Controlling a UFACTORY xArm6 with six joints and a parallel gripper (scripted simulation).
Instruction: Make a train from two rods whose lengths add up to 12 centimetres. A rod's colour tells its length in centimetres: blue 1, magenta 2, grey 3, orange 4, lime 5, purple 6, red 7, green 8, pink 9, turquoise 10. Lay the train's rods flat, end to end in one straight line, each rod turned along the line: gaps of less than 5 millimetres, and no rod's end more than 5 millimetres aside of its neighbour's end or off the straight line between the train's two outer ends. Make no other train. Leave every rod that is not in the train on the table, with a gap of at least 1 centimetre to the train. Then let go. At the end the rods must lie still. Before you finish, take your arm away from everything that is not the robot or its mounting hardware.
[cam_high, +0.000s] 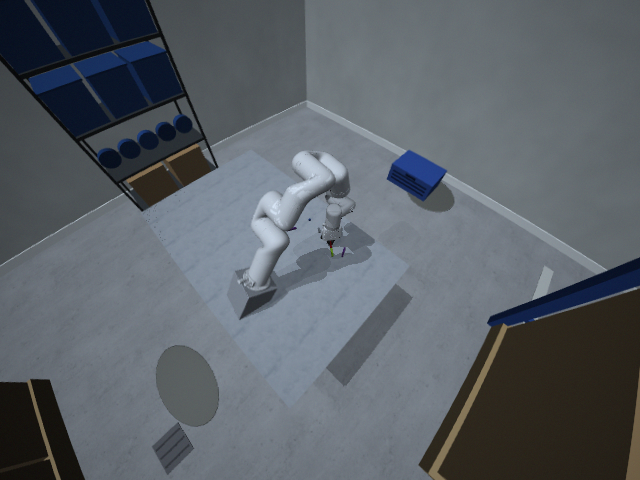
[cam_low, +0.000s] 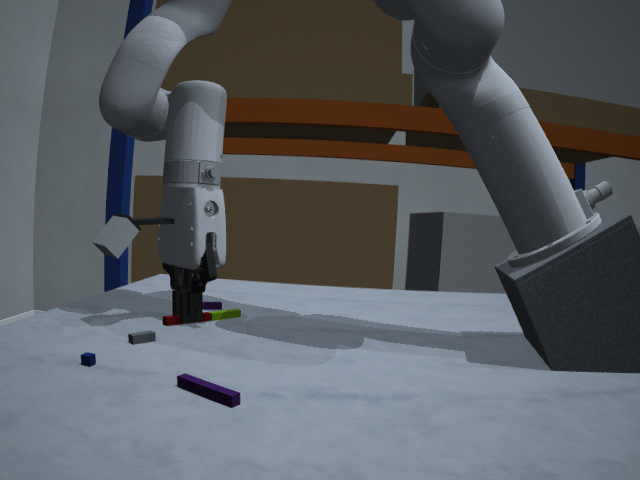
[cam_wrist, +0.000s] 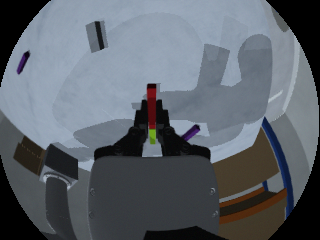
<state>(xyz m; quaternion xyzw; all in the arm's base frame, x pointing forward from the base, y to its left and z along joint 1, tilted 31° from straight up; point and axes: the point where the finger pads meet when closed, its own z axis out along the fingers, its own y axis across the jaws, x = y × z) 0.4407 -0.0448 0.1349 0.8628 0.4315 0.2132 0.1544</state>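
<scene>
My gripper is now 2 cm above the red rod. Also, from my hand: small blue rod (3 cm ahead, 20 cm to the left, 2 cm below); then grey rod (2 cm ahead, 11 cm to the left, 2 cm below); then lime rod (4 cm behind, 5 cm to the right, 2 cm below).
</scene>
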